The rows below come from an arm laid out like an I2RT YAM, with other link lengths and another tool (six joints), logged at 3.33 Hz.
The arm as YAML. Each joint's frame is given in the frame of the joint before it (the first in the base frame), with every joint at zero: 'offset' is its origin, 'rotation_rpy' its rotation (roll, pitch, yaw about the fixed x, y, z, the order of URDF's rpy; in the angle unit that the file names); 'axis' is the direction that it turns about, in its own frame. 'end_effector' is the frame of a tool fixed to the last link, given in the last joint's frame.
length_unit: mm
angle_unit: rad
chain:
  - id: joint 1
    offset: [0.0, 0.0, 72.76]
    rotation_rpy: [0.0, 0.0, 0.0]
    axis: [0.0, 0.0, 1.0]
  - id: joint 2
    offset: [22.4, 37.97, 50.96]
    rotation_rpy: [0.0, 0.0, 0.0]
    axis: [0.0, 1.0, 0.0]
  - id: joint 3
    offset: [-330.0, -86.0, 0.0]
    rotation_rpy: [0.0, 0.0, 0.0]
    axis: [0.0, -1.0, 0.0]
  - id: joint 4
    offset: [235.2, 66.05, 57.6]
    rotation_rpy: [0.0, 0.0, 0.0]
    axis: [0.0, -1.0, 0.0]
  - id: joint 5
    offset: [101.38, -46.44, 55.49]
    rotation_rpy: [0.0, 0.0, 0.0]
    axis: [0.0, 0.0, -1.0]
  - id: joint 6
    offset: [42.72, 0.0, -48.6]
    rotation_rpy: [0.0, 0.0, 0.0]
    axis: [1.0, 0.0, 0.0]
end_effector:
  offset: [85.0, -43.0, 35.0]
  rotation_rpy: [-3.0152, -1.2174, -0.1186]
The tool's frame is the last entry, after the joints.
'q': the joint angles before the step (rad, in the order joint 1, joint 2, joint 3, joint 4, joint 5, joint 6). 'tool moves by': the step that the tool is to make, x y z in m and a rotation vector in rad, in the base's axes. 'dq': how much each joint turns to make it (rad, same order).
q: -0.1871, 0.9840, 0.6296, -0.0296, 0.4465, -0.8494
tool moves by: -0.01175, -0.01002, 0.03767, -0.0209, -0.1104, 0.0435
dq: -0.1041, -0.0408, 0.0355, 0.0523, -0.1418, -0.0438
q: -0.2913, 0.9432, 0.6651, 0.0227, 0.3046, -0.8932
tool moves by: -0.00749, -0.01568, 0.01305, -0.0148, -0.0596, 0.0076
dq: -0.1056, 0.0065, -0.0050, 0.0775, -0.1118, -0.0195
